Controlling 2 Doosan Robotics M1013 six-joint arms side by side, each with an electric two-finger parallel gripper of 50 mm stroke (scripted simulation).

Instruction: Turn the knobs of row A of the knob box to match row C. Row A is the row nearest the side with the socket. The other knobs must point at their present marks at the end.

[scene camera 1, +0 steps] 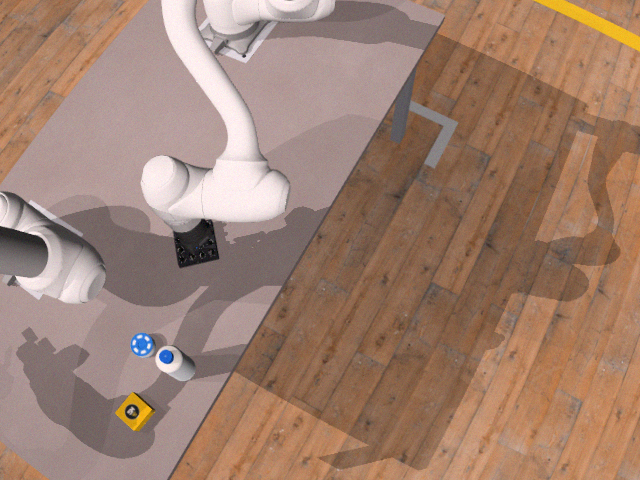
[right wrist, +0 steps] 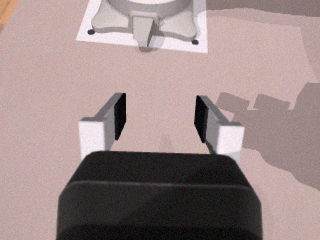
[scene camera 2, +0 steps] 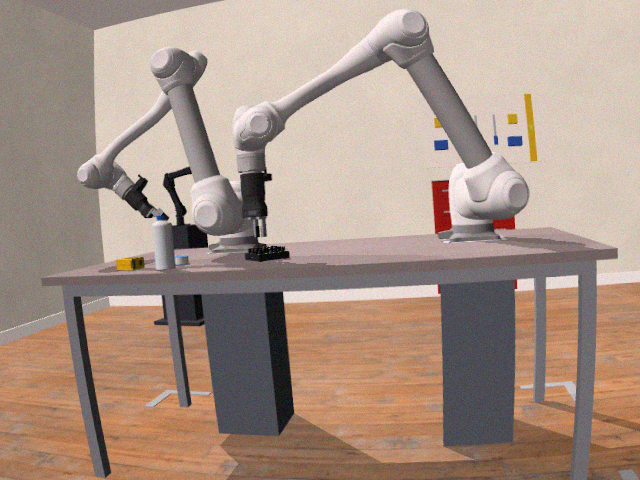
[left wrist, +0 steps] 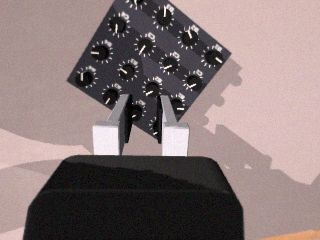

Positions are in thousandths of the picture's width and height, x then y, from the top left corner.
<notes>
In view: my left gripper (scene camera 2: 407, 495), my right gripper (right wrist: 502, 452) and a white bottle (scene camera 2: 254, 478).
The white bottle is seen too in scene camera 1 (scene camera 1: 274, 757). My left gripper shows as well in the left wrist view (left wrist: 452, 456). The right wrist view misses the white bottle: it is out of frame. The left wrist view misses the white bottle: it is out of frame.
</notes>
